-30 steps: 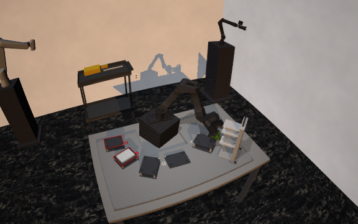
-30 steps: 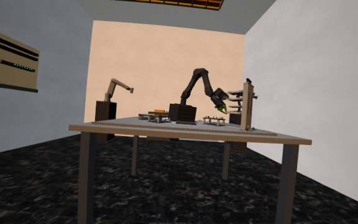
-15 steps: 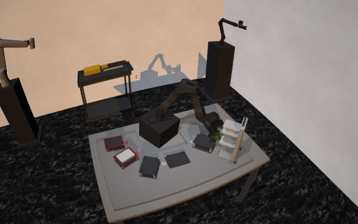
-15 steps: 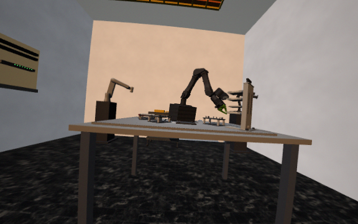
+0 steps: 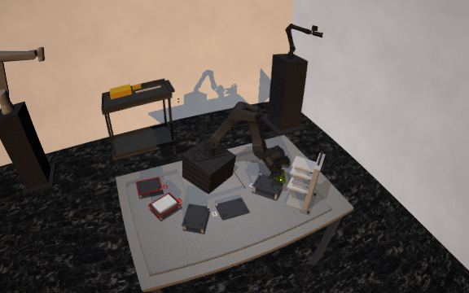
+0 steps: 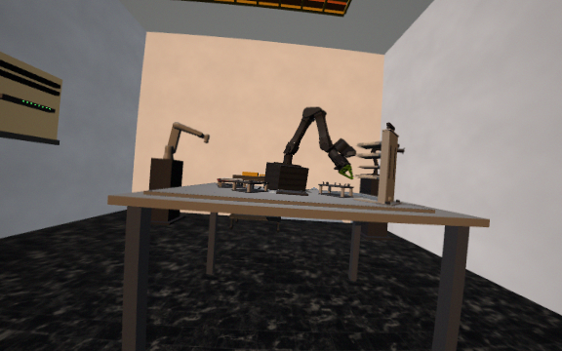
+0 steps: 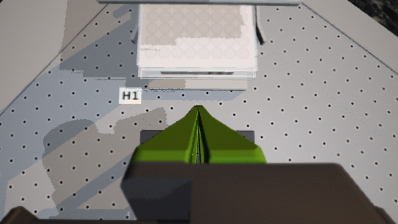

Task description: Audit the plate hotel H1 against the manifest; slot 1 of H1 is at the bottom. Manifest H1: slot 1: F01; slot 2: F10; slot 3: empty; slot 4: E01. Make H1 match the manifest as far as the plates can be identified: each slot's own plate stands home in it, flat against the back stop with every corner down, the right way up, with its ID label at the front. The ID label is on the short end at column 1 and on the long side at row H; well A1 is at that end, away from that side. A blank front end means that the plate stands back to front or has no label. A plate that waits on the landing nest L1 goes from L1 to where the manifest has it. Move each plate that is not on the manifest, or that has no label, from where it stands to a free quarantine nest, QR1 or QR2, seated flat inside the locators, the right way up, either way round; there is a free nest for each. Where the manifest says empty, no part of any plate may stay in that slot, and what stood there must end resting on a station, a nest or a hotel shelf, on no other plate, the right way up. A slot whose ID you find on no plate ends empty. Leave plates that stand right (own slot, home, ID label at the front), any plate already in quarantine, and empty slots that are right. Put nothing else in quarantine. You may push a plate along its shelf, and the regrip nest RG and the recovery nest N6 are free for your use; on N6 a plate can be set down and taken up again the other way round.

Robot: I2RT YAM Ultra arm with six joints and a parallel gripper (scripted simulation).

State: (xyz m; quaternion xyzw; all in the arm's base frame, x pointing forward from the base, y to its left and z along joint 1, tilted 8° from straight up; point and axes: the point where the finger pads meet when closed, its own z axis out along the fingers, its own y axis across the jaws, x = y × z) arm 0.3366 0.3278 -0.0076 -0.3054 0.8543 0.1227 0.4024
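Now: the dark regrip nest 70 mm behind my hand, 60 mm to the right of it and 50 mm below it. Also, from my hand: white plate 70 mm ahead, 60 mm to the left, 10 mm above; then hotel back post 130 mm ahead, 110 mm to the left, 50 mm above; then H1 tag 30 mm behind, 100 mm to the left, 110 mm below.
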